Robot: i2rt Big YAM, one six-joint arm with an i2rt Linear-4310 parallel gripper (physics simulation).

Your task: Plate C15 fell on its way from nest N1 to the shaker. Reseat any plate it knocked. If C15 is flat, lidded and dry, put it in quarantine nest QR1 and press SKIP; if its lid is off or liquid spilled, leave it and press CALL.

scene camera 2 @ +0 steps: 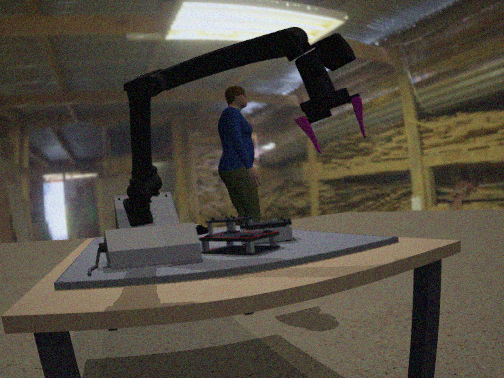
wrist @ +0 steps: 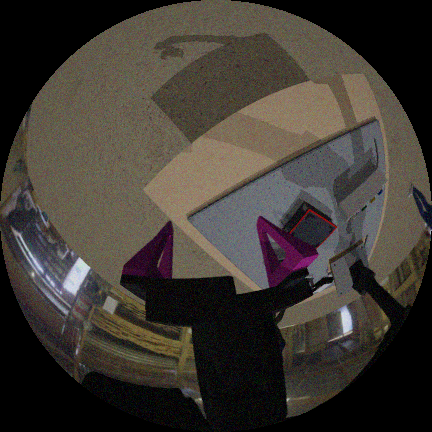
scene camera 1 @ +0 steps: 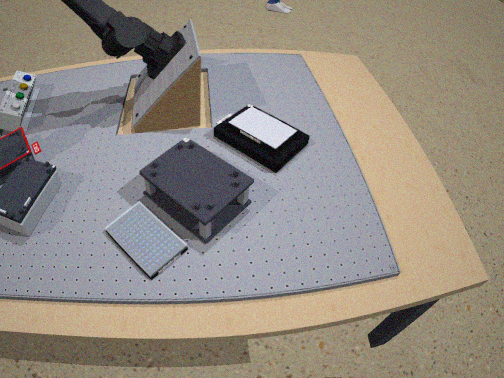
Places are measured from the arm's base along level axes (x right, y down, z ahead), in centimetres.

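Pixels of known places: gripper, fingertip midpoint: (scene camera 2: 342, 145) (wrist: 215, 222); arm's base, link origin: (scene camera 2: 137, 212) (wrist: 357, 271) (scene camera 1: 167, 55).
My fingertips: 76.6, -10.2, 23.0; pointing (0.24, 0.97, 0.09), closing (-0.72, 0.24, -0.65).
Observation:
For each thing: its top centre in the pictures, then the offset to it from my fingertips, as dx, dy, dz. "spot": a spot on its surface instead.
- clear multi-well plate, top centre: (scene camera 1: 143, 235) -65.9, +19.7, +20.4
- red-outlined nest, top centre: (scene camera 2: 238, 232) (wrist: 313, 233) -31.5, +16.8, -7.7
- white button box, surface spot: (scene camera 1: 17, 97) spot: -33.7, +14.5, -27.0
- black block with a white top, top centre: (scene camera 1: 262, 125) (wrist: 321, 287) -93.3, +17.6, +0.9
- grey box with a dark top, surface spot: (scene camera 1: 22, 190) spot: -41.9, +15.9, +7.7
A clear multi-well plate (scene camera 1: 146, 240) lies flat on the pegboard, beside a dark two-tier stand (scene camera 1: 197, 177); its identity, lid state and any liquid cannot be told. A red-outlined nest (scene camera 1: 12, 147) (scene camera 2: 262, 234) (wrist: 315, 227) has a small red tag, too blurred to read surely, and is partly cut off in scene camera 1. A white button box (scene camera 1: 17, 97) has blue, yellow, green and white buttons; their labels are unreadable. My gripper (scene camera 2: 342, 144) (wrist: 215, 222) is open and empty, high above the table.
A black block with a white top (scene camera 1: 262, 125) sits right of the slanted arm mount (scene camera 1: 172, 102). A grey box with a dark top (scene camera 1: 22, 190) stands by the red-outlined nest. A person (scene camera 2: 237, 145) stands behind the table in scene camera 2.

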